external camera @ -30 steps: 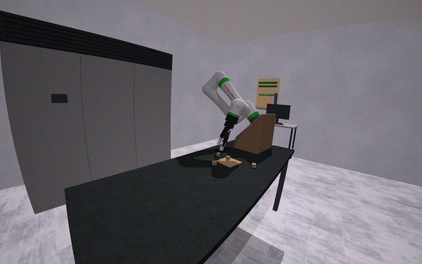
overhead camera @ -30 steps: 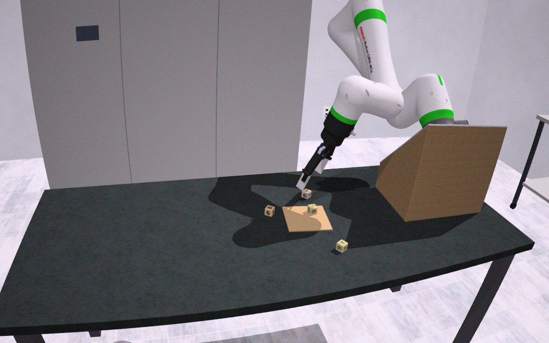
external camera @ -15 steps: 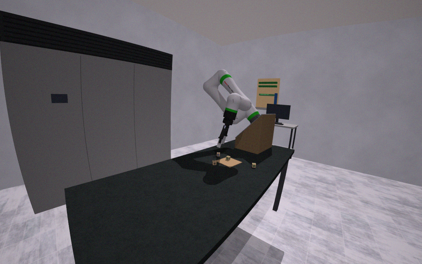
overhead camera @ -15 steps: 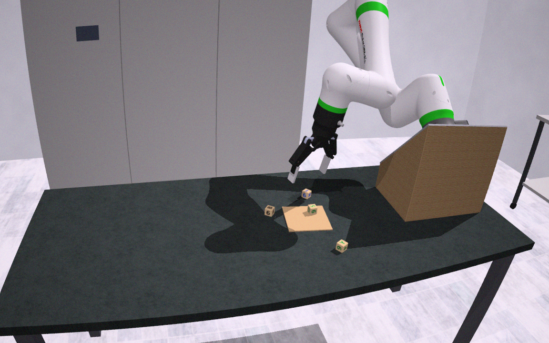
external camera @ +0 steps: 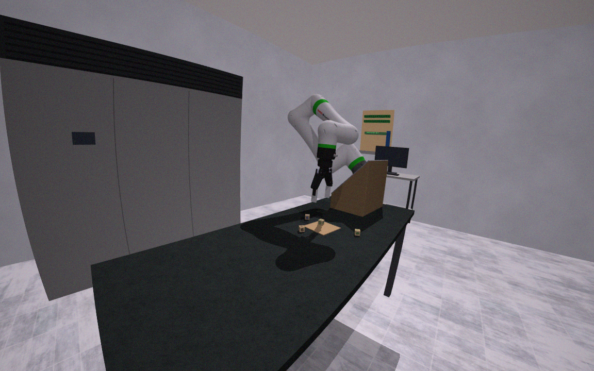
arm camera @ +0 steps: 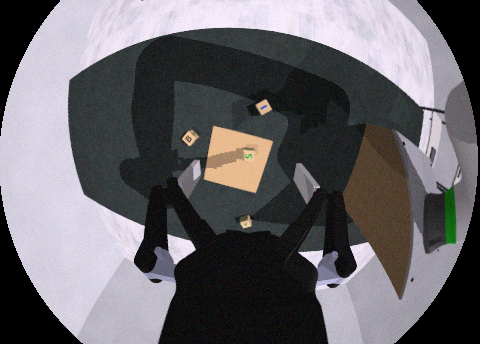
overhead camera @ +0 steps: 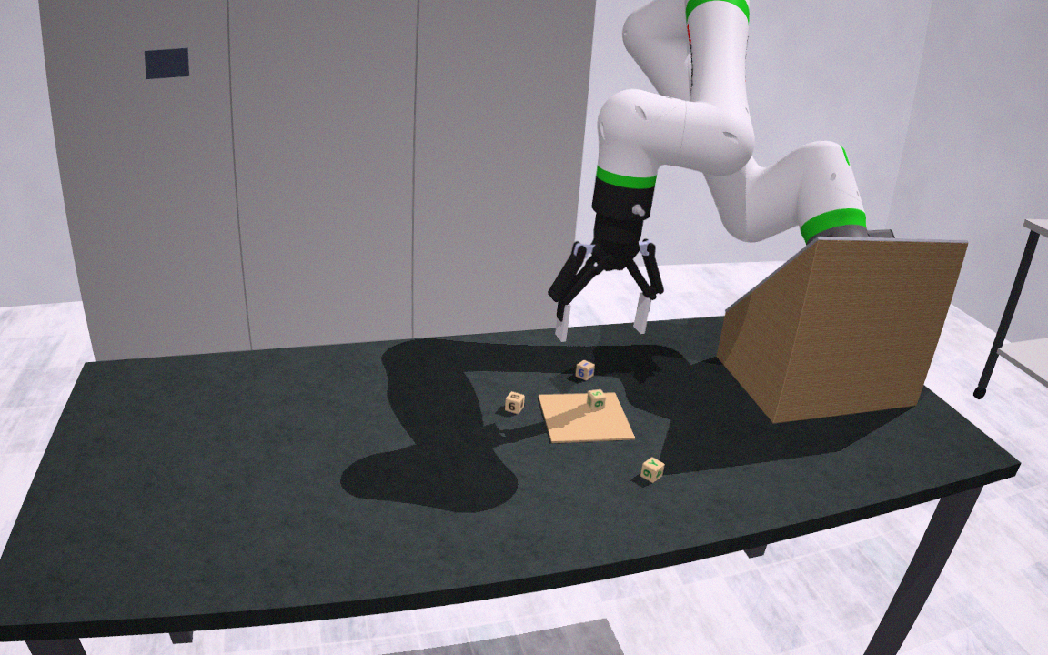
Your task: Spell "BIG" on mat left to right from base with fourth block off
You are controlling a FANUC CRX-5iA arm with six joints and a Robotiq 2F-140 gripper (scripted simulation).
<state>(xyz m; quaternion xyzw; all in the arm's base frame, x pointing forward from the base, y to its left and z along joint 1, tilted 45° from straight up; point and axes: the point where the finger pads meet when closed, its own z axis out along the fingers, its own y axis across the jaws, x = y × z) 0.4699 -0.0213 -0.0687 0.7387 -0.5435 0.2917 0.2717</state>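
My hand is 15 cm above the tan mat, 4 cm to the right of it and 2 cm short of it.
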